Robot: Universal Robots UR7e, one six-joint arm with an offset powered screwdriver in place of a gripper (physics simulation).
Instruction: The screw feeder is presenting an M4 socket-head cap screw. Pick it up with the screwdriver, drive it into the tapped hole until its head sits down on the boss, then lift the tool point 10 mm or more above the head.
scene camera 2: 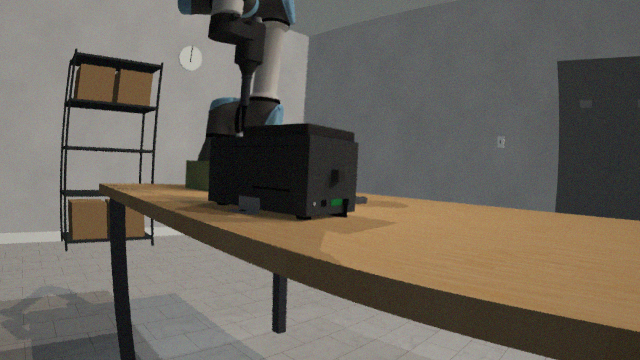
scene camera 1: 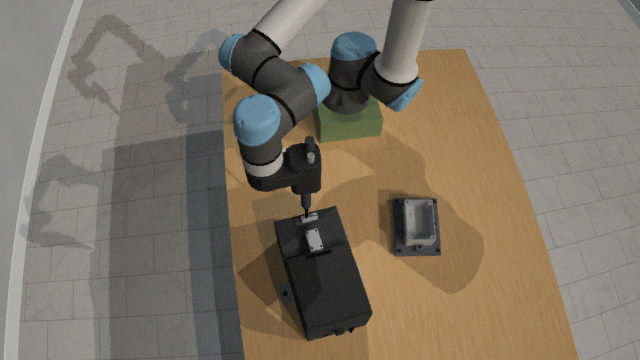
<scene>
In view: a black screw feeder (scene camera 2: 303, 164).
</scene>
